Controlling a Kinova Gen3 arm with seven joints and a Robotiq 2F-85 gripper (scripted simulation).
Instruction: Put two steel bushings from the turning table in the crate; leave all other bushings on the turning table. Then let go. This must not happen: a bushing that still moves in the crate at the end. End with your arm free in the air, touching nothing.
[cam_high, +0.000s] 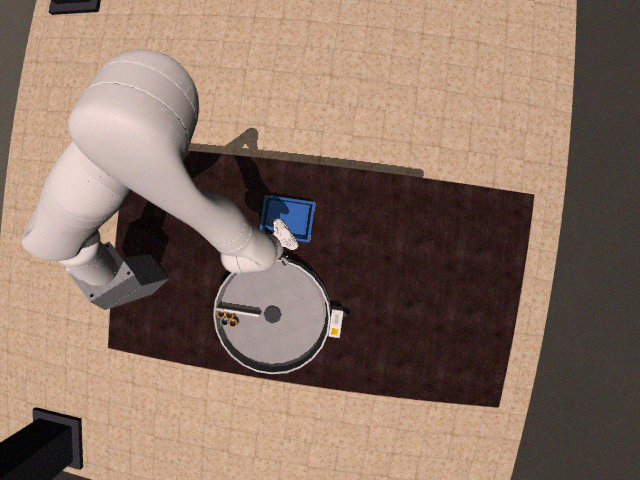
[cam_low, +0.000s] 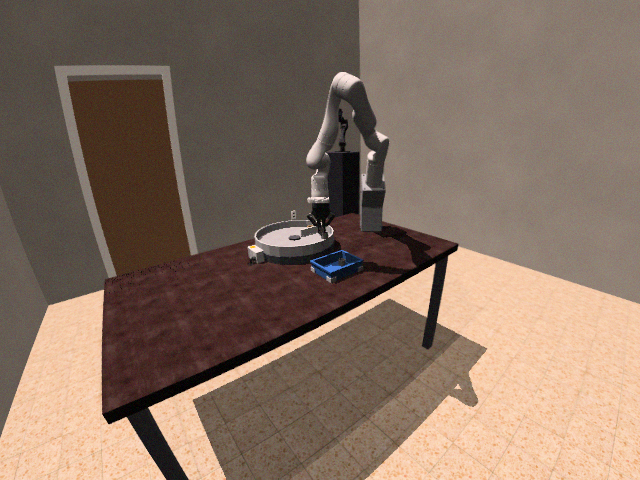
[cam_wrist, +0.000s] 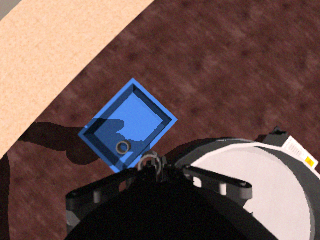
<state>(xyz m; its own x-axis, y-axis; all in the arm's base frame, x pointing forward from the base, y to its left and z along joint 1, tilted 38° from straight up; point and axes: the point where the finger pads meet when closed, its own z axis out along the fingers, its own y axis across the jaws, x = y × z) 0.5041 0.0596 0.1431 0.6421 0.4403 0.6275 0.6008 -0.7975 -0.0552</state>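
Now: hand 1 cm past the blue crate, 9 cm to the right of it and 14 cm above it. From my hand the other things lie so: round grey turning table: 3 cm behind, 27 cm to the right, 11 cm below.
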